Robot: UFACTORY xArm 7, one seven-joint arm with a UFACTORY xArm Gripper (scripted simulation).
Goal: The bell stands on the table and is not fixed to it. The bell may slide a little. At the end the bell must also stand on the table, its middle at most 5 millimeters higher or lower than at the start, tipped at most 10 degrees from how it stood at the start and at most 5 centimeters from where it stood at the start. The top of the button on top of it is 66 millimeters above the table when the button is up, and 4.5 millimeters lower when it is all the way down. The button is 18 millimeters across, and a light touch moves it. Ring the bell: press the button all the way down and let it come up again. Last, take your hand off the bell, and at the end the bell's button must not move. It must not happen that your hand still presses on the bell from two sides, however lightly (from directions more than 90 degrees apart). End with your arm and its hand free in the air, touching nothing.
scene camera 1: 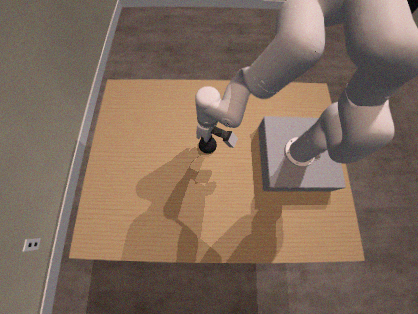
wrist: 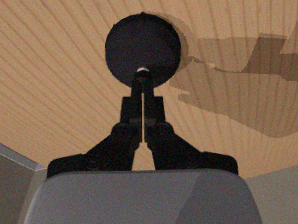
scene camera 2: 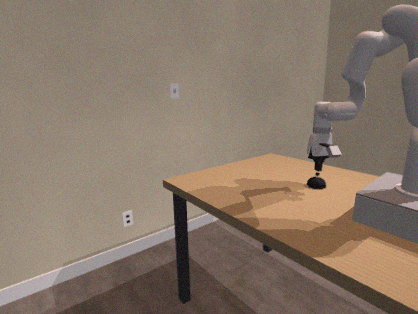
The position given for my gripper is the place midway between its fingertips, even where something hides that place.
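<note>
Through scene camera 2 I can see my gripper (scene camera 2: 317, 170). The wrist view gives me the gripper again (wrist: 142, 93), and there I see a bell (wrist: 138, 42) as well.
</note>
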